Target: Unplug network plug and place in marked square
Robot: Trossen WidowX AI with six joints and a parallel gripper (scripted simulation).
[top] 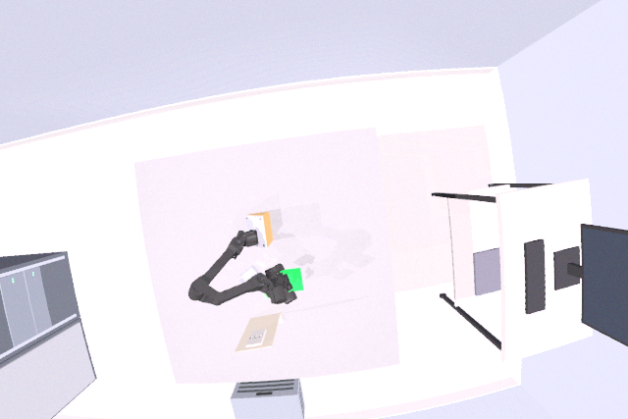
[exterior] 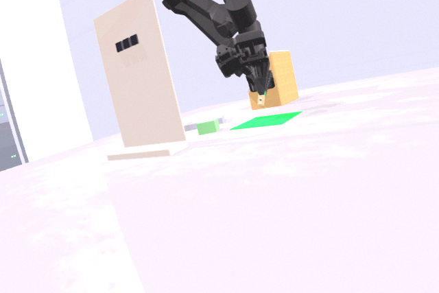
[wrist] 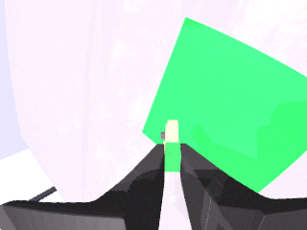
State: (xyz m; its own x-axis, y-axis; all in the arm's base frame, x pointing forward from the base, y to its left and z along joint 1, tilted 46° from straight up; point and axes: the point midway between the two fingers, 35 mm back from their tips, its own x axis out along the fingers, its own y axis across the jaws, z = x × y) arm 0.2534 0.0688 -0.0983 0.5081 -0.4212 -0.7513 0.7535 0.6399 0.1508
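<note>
The marked green square is 10 mm behind my gripper tip and 50 mm below it. The rest, counted from my gripper tip: network plug (right at my gripper tip); then upright beige panel (180 mm ahead, 160 mm to the right, 80 mm above).
</note>
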